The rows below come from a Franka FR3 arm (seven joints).
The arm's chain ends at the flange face. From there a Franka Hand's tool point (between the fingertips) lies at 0.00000 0.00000 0.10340 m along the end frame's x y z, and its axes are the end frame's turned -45 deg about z.
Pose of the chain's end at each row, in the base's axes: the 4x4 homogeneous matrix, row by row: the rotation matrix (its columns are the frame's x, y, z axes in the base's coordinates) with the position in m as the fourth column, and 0 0 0 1 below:
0.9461, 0.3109, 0.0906, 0.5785; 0.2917, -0.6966, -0.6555, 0.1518; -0.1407, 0.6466, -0.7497, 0.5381; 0, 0, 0, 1
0.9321, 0.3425, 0.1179, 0.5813; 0.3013, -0.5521, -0.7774, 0.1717; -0.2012, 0.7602, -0.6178, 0.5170; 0, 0, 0, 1
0.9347, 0.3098, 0.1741, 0.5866; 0.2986, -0.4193, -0.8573, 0.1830; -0.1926, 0.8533, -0.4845, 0.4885; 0, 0, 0, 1
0.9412, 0.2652, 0.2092, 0.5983; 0.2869, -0.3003, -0.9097, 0.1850; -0.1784, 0.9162, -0.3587, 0.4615; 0, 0, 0, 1
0.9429, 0.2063, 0.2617, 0.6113; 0.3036, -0.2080, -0.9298, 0.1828; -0.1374, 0.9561, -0.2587, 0.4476; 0, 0, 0, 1
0.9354, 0.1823, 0.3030, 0.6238; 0.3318, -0.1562, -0.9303, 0.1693; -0.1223, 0.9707, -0.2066, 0.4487; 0, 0, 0, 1
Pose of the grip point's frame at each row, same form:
0.4492, 0.8888, 0.0906, 0.5879; 0.6988, -0.2863, -0.6555, 0.0840; -0.5567, 0.3577, -0.7497, 0.4606; 0, 0, 0, 1
0.4169, 0.9013, 0.1179, 0.5935; 0.6034, -0.1773, -0.7774, 0.0913; -0.6798, 0.3953, -0.6178, 0.4531; 0, 0, 0, 1
0.4419, 0.8800, 0.1741, 0.6046; 0.5076, -0.0853, -0.8573, 0.0944; -0.7396, 0.4672, -0.4845, 0.4384; 0, 0, 0, 1
0.4780, 0.8531, 0.2092, 0.6199; 0.4152, -0.0095, -0.9097, 0.0909; -0.7740, 0.5217, -0.3587, 0.4244; 0, 0, 0, 1
0.5209, 0.8126, 0.2617, 0.6384; 0.3618, 0.0676, -0.9298, 0.0867; -0.7732, 0.5789, -0.2587, 0.4209; 0, 0, 0, 1
0.5325, 0.7903, 0.3030, 0.6551; 0.3451, 0.1242, -0.9303, 0.0731; -0.7729, 0.5999, -0.2066, 0.4273; 0, 0, 0, 1

